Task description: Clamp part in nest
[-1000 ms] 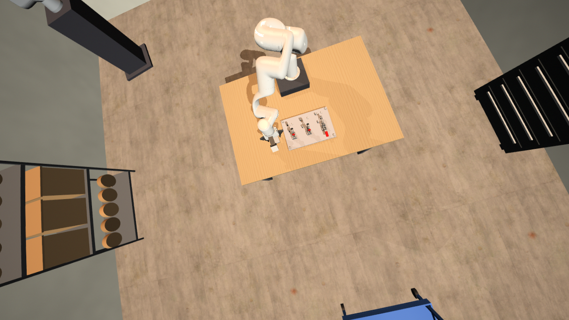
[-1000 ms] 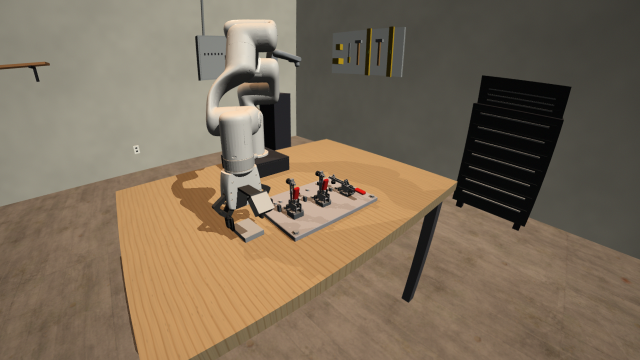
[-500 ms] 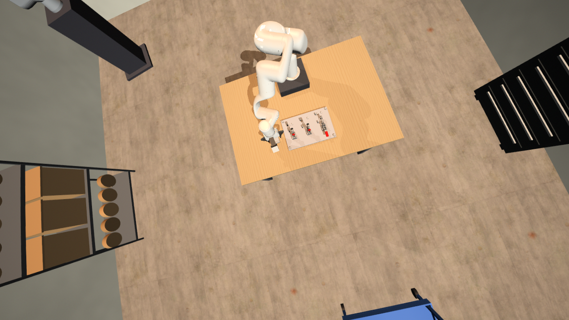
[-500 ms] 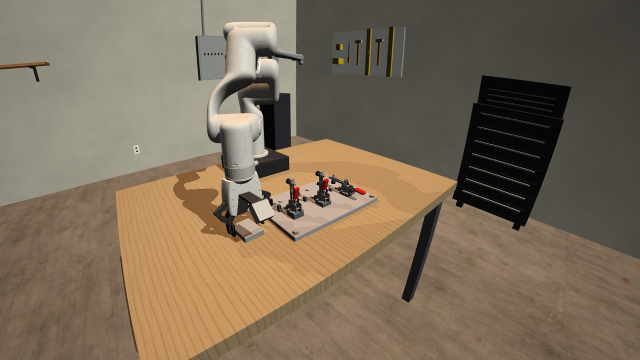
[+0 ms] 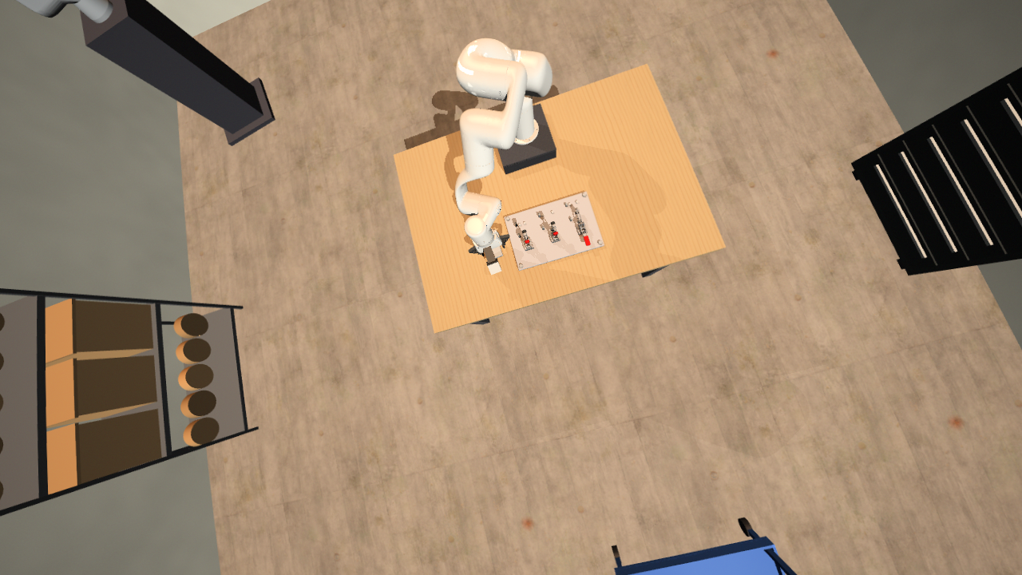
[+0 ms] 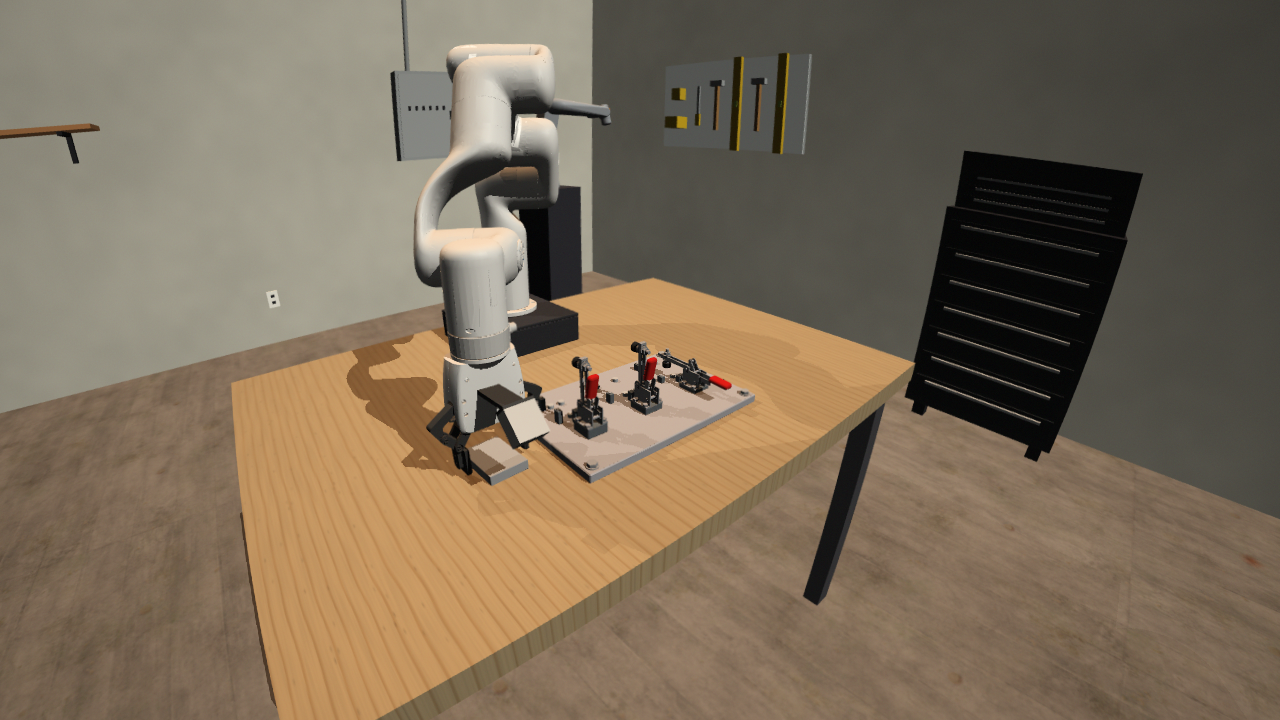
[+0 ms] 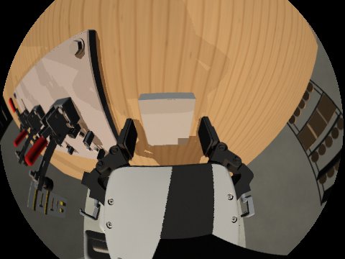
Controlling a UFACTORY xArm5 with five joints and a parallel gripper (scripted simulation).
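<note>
Now: the flat part 1 cm below my hand. From my hand the other things lie so: grey fixture plate: 5 cm ahead, 25 cm to the left, 1 cm below.
</note>
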